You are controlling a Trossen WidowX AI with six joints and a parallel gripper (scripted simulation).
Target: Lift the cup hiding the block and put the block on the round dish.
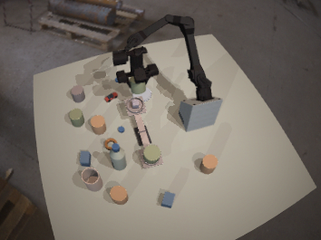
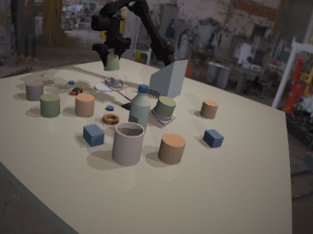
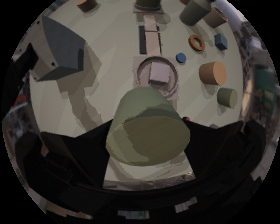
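My gripper tip is 6 cm to the right of the block, 5 cm above it and 4 cm short of it. The rest, counted from my gripper tip: round dish (13 cm below, 5 cm to the right, 4 cm behind); then toy car (12 cm below, 12 cm ahead, 9 cm to the right); then balance beam (18 cm to the left, 10 cm below, 5 cm ahead).
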